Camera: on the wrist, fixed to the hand. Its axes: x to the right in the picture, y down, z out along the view.
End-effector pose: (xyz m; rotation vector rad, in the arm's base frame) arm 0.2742 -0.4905 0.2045 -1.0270 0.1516 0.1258
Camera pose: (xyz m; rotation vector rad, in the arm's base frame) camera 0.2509 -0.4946 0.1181 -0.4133 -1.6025 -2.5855
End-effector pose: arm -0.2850 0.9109 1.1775 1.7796 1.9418 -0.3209
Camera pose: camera -0.2208 0.9377 1.2340 2.2074 -1.9999 0.6554
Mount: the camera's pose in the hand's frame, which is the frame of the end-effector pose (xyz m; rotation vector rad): -0.0071 0.0747 -0.0490 -0.2167 -0.1053 -3.1148
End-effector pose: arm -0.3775 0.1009 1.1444 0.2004 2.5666 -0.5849
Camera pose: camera -0.3744 0.1893 1.1589 2.7280 -0.2496 0.5283
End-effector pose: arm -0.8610 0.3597 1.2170 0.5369 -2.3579 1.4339
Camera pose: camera -0.8864 0.4361 1.1777 2.0225 0.3407 -0.5425
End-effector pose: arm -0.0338 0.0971 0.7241 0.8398 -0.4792 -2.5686
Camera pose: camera 0.0211 0.0263 0.7225 -0.2665 -0.7343 0.4693
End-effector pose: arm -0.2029 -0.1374 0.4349 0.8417 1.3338 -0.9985
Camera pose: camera -0.1516 -0.0639 0.4335 1.5970 -0.9607 1.4550
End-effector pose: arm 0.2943 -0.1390 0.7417 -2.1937 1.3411 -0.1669
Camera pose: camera 0.2137 -0.1780 0.7453 1.5582 2.4126 0.6394
